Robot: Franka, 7 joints.
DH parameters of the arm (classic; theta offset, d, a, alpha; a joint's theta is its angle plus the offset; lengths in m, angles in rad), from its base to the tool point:
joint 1: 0 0.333 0 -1.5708
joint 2: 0 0 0 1.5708
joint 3: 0 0.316 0.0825 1.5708
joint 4: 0 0 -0.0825 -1.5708
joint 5: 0 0.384 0 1.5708
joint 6: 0 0 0.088 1.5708
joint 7: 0 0.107 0 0
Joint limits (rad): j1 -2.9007..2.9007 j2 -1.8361..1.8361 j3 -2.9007..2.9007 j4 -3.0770..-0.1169 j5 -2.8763..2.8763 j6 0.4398..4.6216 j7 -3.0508..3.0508
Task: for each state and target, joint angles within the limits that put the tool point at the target. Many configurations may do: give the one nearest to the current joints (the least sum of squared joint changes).
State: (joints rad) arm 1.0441 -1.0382 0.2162 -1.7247 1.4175 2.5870 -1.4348
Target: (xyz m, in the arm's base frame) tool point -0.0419 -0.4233 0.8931
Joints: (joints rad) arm 1.1641 -1.6587 -0.1561 -1.6648 1.4262 2.7123 -1.4348
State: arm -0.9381 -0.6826 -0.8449 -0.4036 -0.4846 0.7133 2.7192
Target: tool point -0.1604 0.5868 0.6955
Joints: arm -1.5897 -1.0793 -0.8984 -0.1169 -0.5498 0.8274 2.7192
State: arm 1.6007 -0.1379 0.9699 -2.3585 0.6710 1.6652 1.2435
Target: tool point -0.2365 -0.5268 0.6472
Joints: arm 2.5065 -0.4422 1.3932 -1.5580 0.8385 1.6232 1.2435
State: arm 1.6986 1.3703 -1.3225 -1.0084 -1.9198 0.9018 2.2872
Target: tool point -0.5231 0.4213 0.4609
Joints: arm 2.6202 1.5289 -1.4364 -0.4197 -2.0143 0.4416 2.2872
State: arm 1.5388 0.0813 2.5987 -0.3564 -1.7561 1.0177 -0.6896
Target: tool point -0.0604 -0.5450 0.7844
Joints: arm 1.8493 -0.5178 2.8533 -0.7321 -1.5610 0.7610 -0.6896
